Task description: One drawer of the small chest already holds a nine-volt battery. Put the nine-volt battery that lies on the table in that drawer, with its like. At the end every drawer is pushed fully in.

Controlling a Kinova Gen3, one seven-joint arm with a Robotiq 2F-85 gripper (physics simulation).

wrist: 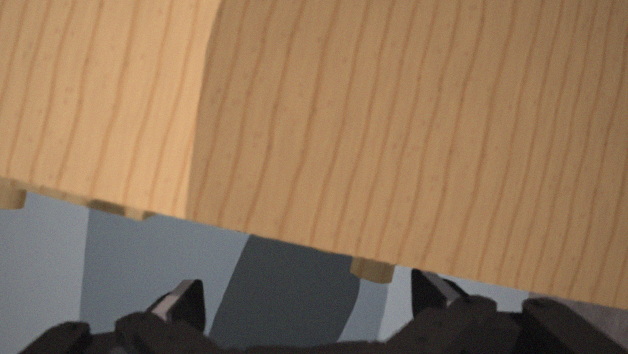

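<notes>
The small chest (320,125) fills the upper part of the wrist view, seen from above as a pale wooden top with its front edge slanting down to the right. A round wooden knob (372,270) sticks out below that edge near the right finger, and another knob (11,195) shows at the far left. A thin wooden strip (137,214) also shows under the edge between them. The drawer fronts and insides are hidden. My gripper (308,297) is open and empty, its fingertips appearing just below the chest's front edge. Neither nine-volt battery shows.
A blue-grey surface (50,260) lies in front of the chest, with a dark shadow (290,290) across it between the fingers. A darker grey-brown surface (595,312) shows at the lower right, beyond the blue-grey one.
</notes>
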